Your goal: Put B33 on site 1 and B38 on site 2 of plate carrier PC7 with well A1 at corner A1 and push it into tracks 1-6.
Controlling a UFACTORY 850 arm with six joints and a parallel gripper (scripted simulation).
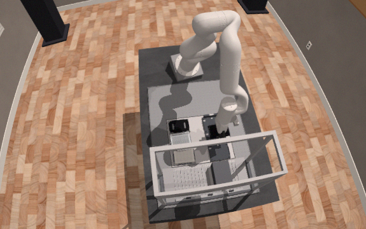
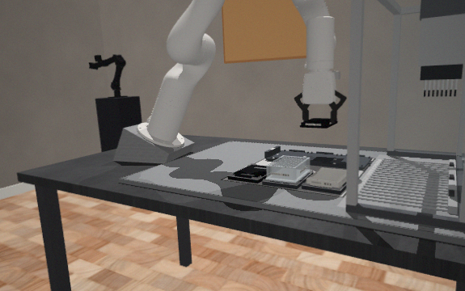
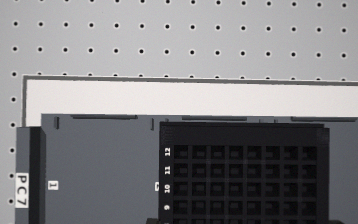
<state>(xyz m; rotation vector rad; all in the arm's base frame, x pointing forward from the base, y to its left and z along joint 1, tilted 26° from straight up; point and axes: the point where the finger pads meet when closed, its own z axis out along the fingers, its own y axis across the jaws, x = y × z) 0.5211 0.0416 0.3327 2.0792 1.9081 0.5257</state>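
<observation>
My gripper is now 120 mm above the dark carrier PC7 and 10 mm past it. The rest, counted from my hand: nest S1: 220 mm to the right, 140 mm behind, 130 mm below; then black 96-well plate B38: 10 mm below; then nest S3: 240 mm to the right, 130 mm below, 80 mm ahead.
</observation>
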